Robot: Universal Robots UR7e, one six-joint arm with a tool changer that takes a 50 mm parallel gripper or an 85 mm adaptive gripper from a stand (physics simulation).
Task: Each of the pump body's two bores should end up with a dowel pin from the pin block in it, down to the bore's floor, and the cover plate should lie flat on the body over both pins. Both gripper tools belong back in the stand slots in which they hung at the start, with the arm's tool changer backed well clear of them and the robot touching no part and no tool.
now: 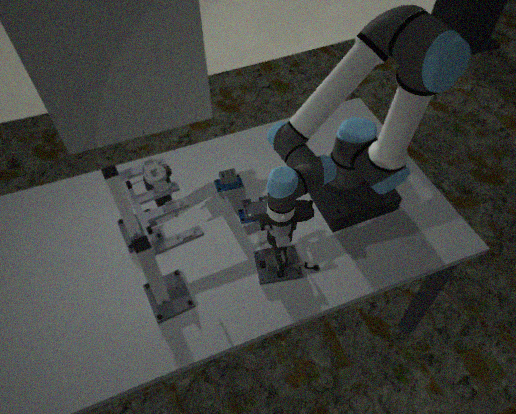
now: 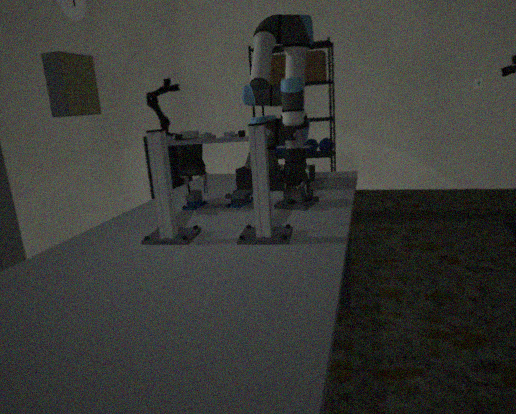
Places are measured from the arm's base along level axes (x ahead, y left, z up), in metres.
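Pixels of known places: arm's base, origin of the base link: (image 1: 342, 172).
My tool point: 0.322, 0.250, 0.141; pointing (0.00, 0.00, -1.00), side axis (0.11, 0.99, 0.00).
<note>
Ahead of a thing's pixels: the offset from my tool point to its top centre, as dx, dy, dz. "pt": to the spot under its first point.
My gripper (image 1: 281, 265) (image 2: 302, 194) is on the arm, pointing down, with its fingertips low over a grey plate-like fixture @(+0.001, +0.000, -0.210) (image 1: 267, 275) near the front of the table. The fingers are small, dark and blurred; their opening and anything between them cannot be made out. A grey part on a blue base @(+0.069, -0.389, -0.167) (image 1: 228, 176) (image 2: 194, 197) stands further back, and a second blue-based part @(pt +0.053, -0.220, -0.221) (image 1: 244, 216) (image 2: 240, 196) stands between it and the gripper. Which is the pump body cannot be told. Pins and bores are not discernible. The other gripper tool @(+0.306, -0.239, +0.073) (image 1: 157, 175) (image 2: 187, 159) hangs in the stand (image 1: 153, 274) (image 2: 260, 182).
The stand's posts rise from base plates @(pt +0.331, +0.039, -0.214) (image 1: 179, 301) (image 2: 280, 237), and its arms reach toward the robot. A small dark hooked object @(pt -0.103, +0.044, -0.222) (image 1: 312, 267) lies right beside the grey fixture. The robot's dark base (image 1: 345, 212) is behind the gripper. The table's front edge runs near the fixture.
</note>
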